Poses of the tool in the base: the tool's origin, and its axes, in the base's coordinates. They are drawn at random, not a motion.
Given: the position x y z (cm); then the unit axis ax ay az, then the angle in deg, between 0 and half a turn.
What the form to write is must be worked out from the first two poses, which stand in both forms.
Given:
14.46 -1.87 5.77 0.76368 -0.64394 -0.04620 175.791
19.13 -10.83 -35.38 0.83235 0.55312 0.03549 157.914
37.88 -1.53 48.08 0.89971 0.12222 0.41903 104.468
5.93 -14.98 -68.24 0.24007 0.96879 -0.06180 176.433
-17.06 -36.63 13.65 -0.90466 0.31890 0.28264 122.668
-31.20 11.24 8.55 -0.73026 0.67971 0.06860 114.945
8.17 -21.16 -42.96 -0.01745 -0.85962 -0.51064 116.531
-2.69 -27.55 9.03 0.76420 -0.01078 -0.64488 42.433
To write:
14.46 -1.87 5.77 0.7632 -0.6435 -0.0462 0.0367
19.13 -10.83 -35.38 0.8169 0.5429 0.0348 0.1915
37.88 -1.53 48.08 0.7112 0.0966 0.3313 0.6124
5.93 -14.98 -68.24 0.2400 0.9683 -0.0618 0.0311
-17.06 -36.63 13.65 -0.7938 0.2798 0.2480 0.4797
-31.20 11.24 8.55 -0.6157 0.5731 0.0578 0.5377
8.17 -21.16 -42.96 -0.0148 -0.7311 -0.4343 0.5260
-2.69 -27.55 9.03 0.2766 -0.0039 -0.2334 0.9322

